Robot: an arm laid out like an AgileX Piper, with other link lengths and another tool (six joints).
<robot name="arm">
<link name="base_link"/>
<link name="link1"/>
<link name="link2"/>
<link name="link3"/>
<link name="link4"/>
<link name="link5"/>
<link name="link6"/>
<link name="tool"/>
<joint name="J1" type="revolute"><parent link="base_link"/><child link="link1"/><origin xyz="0 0 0.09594"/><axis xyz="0 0 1"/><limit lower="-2.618" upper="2.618"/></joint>
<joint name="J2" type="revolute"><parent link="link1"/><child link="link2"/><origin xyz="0 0 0" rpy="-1.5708 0 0"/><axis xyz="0 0 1"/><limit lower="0" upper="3.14"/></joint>
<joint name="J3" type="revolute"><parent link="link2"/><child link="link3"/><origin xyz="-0.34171 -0.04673 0"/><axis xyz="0 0 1"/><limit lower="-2.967" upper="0"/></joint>
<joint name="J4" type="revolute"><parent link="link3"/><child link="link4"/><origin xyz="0.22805 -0.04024 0" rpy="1.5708 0 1.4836"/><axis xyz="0 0 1"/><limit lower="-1.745" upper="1.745"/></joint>
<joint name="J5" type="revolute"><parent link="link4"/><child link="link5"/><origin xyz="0 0 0" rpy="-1.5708 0 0"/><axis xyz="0 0 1"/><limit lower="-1.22" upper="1.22"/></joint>
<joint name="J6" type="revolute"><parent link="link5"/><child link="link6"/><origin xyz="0 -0.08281 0" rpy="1.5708 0 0"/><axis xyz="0 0 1"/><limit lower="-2.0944" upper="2.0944"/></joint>
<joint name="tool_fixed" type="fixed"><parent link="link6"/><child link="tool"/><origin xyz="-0.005 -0.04 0.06" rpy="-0.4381 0 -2.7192"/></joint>
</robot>
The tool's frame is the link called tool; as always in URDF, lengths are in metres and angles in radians.
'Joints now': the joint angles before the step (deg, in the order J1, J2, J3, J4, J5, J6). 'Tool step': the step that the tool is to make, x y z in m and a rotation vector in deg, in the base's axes. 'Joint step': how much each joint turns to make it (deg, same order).
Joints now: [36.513, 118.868, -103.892, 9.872, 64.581, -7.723]
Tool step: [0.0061, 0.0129, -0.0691, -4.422, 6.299, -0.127]
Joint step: [0.776, 8.093, -0.007, 0.104, -0.528, 0.815]
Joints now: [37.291, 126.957, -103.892, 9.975, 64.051, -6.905]
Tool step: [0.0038, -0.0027, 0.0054, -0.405, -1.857, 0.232]
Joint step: [-0.114, -0.526, 0.000, -1.482, -0.716, -0.002]
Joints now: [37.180, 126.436, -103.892, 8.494, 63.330, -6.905]
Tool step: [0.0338, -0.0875, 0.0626, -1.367, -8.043, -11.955]
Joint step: [-8.947, -7.066, -0.008, -6.739, 0.664, 4.838]
